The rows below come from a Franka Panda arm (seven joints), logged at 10 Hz.
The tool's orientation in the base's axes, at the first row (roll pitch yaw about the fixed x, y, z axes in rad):
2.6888, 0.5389, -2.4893
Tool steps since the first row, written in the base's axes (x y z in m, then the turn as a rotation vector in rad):
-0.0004, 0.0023, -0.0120, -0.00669, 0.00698, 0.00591
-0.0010, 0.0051, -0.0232, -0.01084, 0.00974, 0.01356
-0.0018, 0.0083, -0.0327, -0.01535, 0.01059, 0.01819
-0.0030, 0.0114, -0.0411, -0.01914, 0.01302, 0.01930
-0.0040, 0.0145, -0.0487, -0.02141, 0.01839, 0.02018
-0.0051, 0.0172, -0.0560, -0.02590, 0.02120, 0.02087
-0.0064, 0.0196, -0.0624, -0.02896, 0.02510, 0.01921
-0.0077, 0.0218, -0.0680, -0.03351, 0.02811, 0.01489
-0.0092, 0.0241, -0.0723, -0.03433, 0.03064, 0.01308
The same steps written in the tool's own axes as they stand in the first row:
0.0052, -0.0029, 0.0107, -0.00211, 0.01110, -0.00086
0.0099, -0.0050, 0.0210, -0.00464, 0.01858, -0.00545
0.0137, -0.0062, 0.0303, -0.00438, 0.02407, -0.00894
0.0172, -0.0067, 0.0386, -0.00363, 0.02864, -0.00866
0.0202, -0.0070, 0.0463, -0.00533, 0.03372, -0.00620
0.0233, -0.0074, 0.0535, -0.00409, 0.03886, -0.00542
0.0262, -0.0075, 0.0598, -0.00318, 0.04270, -0.00200
0.0288, -0.0073, 0.0654, 0.00057, 0.04612, 0.00276
0.0308, -0.0065, 0.0700, 0.00074, 0.04750, 0.00567

